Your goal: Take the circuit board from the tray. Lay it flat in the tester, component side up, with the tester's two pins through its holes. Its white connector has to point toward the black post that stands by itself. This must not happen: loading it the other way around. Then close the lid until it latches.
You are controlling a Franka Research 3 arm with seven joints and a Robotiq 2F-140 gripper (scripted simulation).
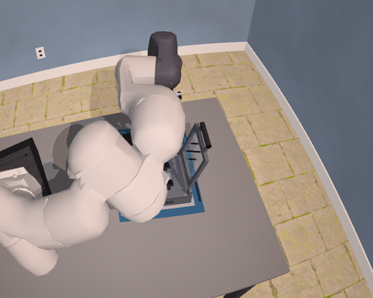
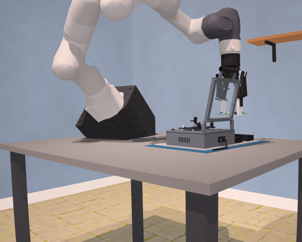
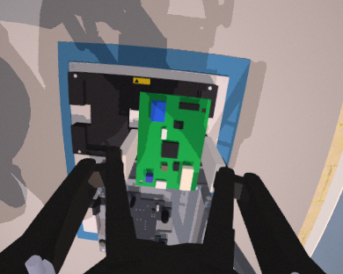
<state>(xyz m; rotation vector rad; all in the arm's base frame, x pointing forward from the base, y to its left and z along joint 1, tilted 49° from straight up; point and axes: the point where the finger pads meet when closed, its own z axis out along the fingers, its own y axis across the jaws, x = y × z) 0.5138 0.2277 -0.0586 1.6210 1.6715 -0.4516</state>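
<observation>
My gripper is now 2 cm above the green circuit board. Round my hand: black nest (16 cm to the right, 7 cm below, 5 cm behind); then tester lid (18 cm to the right, 7 cm ahead, 5 cm above).
</observation>
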